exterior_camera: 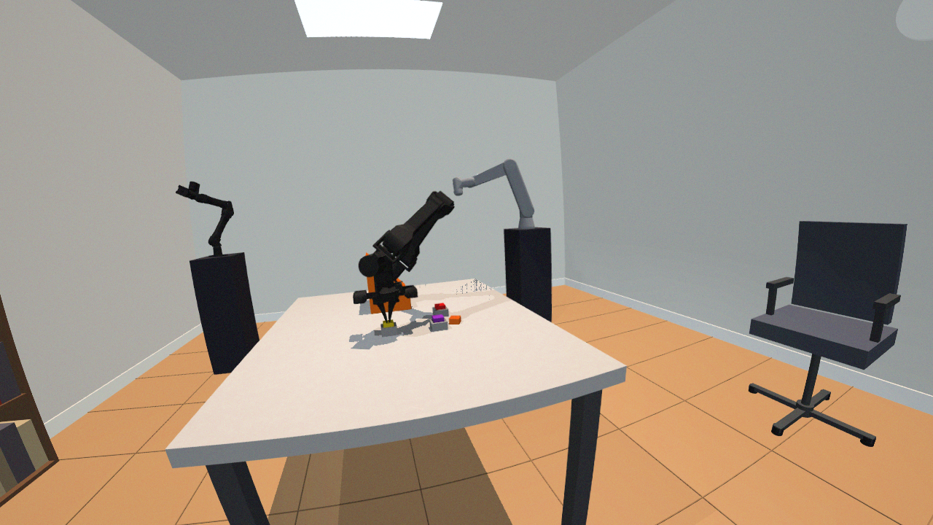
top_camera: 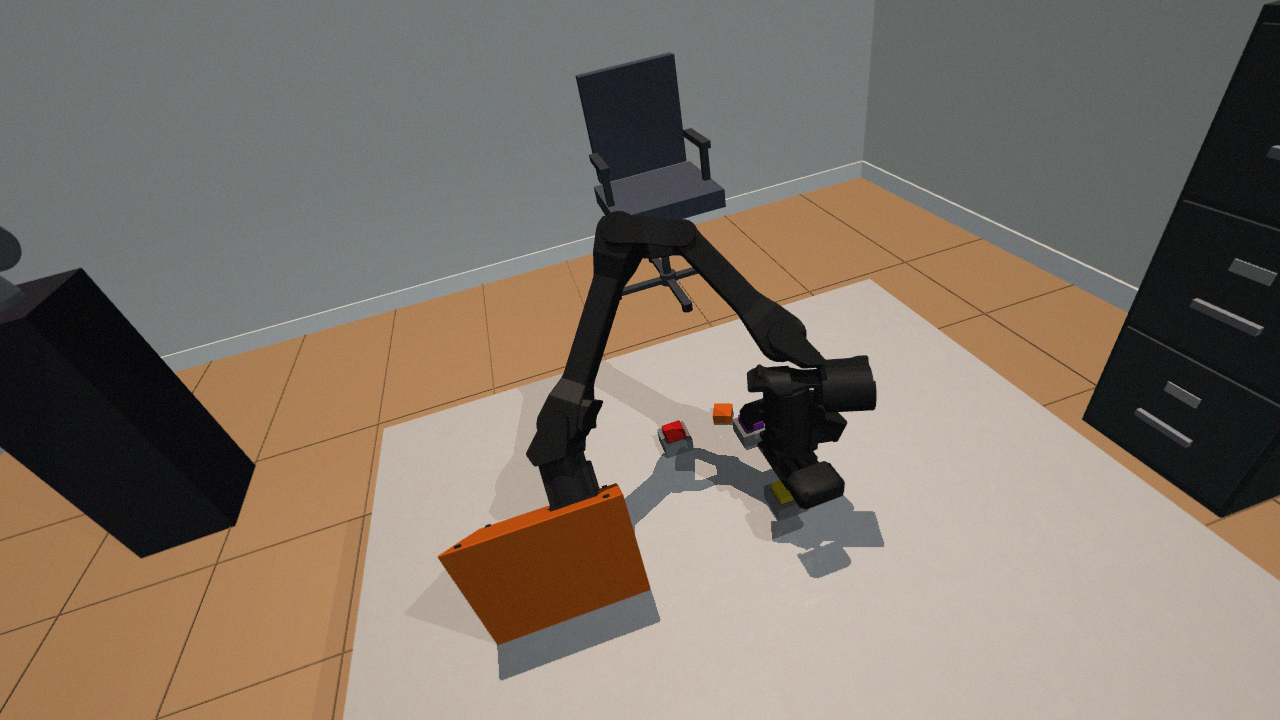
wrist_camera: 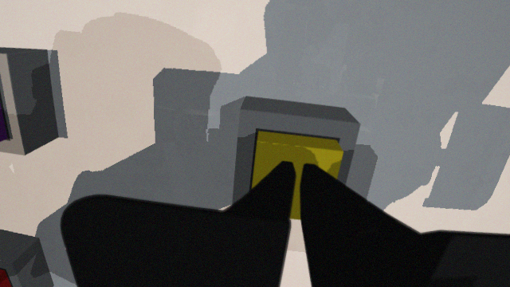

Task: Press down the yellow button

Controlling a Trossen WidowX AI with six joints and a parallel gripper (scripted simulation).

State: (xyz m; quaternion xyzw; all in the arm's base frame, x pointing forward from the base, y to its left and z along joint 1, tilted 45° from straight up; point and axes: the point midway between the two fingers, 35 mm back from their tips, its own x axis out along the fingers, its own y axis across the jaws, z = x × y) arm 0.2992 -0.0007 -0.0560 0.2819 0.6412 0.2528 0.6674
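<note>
The yellow button lies 1 cm below my gripper tip. From my gripper tip the other things lie so: red button (11 cm behind, 19 cm to the left, 1 cm below); then small orange block (1 cm behind, 21 cm to the left, 3 cm below); then purple button (2 cm ahead, 15 cm to the left, 1 cm below).
</note>
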